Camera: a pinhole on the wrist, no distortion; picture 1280 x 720 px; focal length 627.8 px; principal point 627.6 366.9 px. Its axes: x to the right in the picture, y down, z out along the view. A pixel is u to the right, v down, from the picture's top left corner.
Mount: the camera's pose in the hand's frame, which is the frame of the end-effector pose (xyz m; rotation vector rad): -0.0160 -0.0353 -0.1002 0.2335 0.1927 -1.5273
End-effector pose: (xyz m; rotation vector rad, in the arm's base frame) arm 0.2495 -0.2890 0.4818 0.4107 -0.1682 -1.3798
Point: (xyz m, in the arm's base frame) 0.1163 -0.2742 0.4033
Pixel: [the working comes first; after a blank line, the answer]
In the camera's frame: 0.0902 -0.0155 0.1008

1189.1 270.5
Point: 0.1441 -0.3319 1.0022
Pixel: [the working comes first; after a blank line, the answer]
In the camera's frame: -0.2934 -0.0033 0.5650

301.6 363.3
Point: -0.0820 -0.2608 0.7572
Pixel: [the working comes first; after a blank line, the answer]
In the camera's frame: 0.0256 -0.0991 0.4928

660.3 240.7
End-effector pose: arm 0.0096 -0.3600 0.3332 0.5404 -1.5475 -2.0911
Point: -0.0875 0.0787 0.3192
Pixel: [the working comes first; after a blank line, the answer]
In the camera's frame: -0.0415 -0.1520 0.5015

575.7 176.6
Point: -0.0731 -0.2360 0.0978
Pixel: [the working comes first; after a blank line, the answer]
In the camera's frame: 0.1771 0.0153 0.2323

1106.4 408.3
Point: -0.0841 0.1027 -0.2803
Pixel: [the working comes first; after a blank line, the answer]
In the camera's frame: 0.5581 -0.1721 0.5107

outside the picture
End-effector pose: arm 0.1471 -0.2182 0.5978 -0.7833 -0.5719 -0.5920
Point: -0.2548 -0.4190 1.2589
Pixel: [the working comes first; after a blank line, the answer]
In the camera's frame: 0.5312 0.2236 0.5841

1198.6 607.3
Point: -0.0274 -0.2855 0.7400
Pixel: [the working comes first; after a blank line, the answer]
In the camera's frame: 0.1343 0.0071 0.2175

1015.4 387.4
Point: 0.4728 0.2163 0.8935
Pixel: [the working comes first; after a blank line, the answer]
In the camera's frame: -0.4781 0.3473 0.4039

outside the picture
